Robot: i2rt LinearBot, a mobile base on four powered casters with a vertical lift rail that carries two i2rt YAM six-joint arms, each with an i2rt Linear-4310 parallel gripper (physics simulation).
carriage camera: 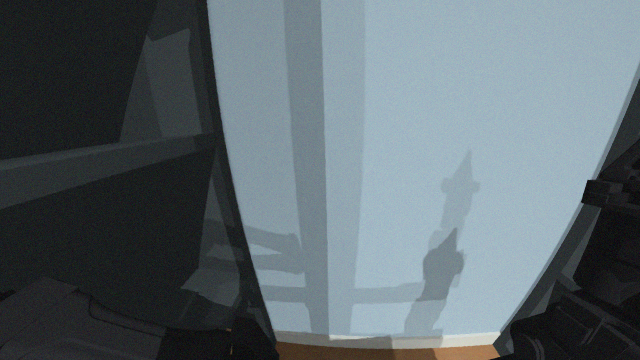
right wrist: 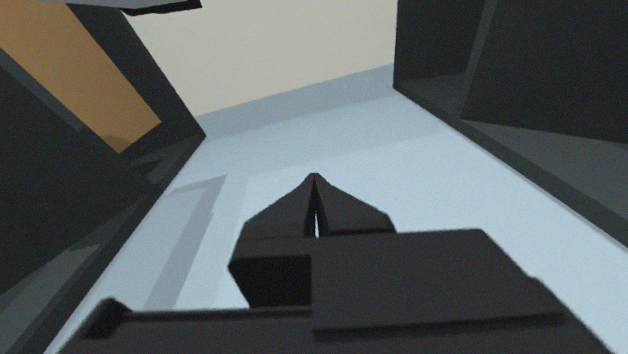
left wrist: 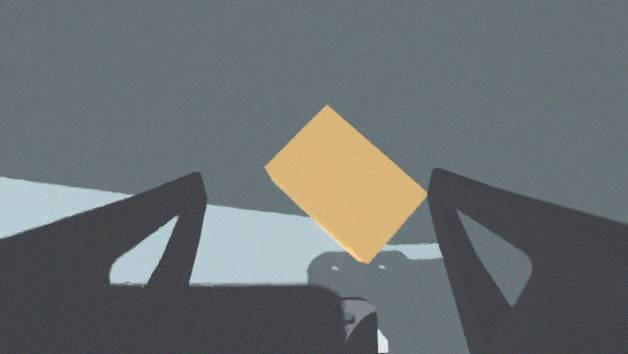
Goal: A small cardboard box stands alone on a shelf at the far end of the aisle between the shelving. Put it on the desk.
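Places are measured from the left arm's base along level axes (x right, y ahead, z up), in metres.
Where they show: left gripper, fingertip midpoint: (left wrist: 317, 184); right gripper, fingertip midpoint: (right wrist: 314, 180).
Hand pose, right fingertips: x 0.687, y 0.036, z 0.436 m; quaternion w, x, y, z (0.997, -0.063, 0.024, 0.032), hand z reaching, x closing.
After its pixels a point has its place.
In the left wrist view a small tan cardboard box (left wrist: 345, 184) @[x -0.169, y 0.020, z -0.005 m] sits on a grey shelf surface, turned diagonally to my fingers. My left gripper (left wrist: 317, 184) @[x -0.154, y 0.000, z 0.074 m] is open wide, with one finger on each side of the box; the right fingertip is close to the box's right corner and the left fingertip is well apart from it. My right gripper (right wrist: 314, 180) @[x 0.687, y 0.036, z 0.437 m] is shut and empty, pointing down the pale blue aisle floor. The box does not show in the carriage view or the right wrist view.
Dark shelving (carriage camera: 103, 178) @[x -0.357, y 0.383, z 0.295 m] flanks the aisle floor (carriage camera: 402, 178) @[x 0.560, y 0.341, z 0.267 m] on the left and a dark shelf frame (carriage camera: 617, 201) stands on the right. A tan strip (carriage camera: 384, 351) @[x 0.622, y 0.318, z -0.580 m] lies at the bottom edge. In the right wrist view dark shelves (right wrist: 527, 79) @[x 1.308, y 0.119, z 0.827 m] stand on both sides before a cream wall (right wrist: 272, 48) @[x 0.516, y 0.058, z 1.848 m].
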